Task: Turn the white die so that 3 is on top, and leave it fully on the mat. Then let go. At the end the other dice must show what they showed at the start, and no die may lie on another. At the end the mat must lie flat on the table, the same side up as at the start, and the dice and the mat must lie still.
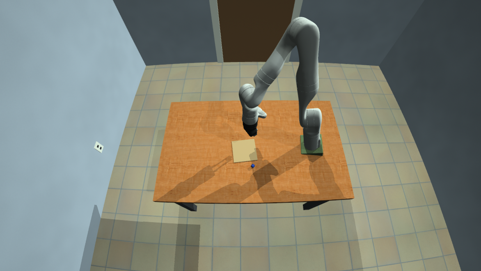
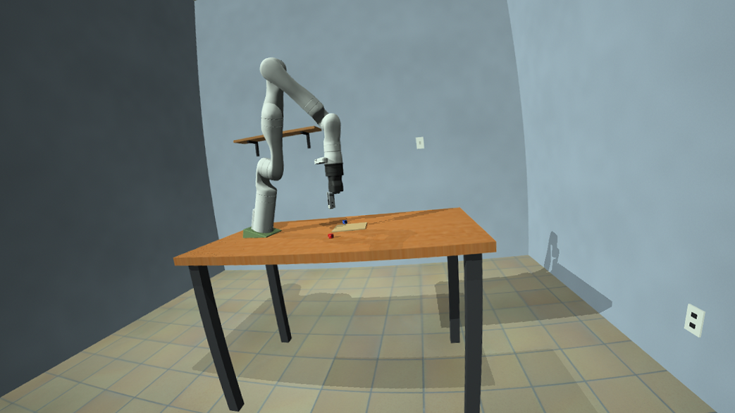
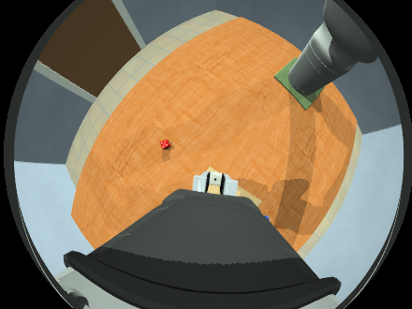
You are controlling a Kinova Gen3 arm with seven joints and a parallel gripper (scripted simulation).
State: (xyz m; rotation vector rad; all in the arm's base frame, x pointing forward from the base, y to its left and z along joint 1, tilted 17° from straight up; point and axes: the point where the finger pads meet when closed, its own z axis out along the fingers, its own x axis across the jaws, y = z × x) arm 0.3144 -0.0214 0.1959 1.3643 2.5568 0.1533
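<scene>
My gripper is now 120 mm above the tan mat, 60 mm to the right of it and 50 mm short of it. The rest, counted from my hand: blue die 160 mm to the left, 110 mm below; red die 120 mm to the right, 110 mm below, 20 mm ahead; white die 10 mm below.
</scene>
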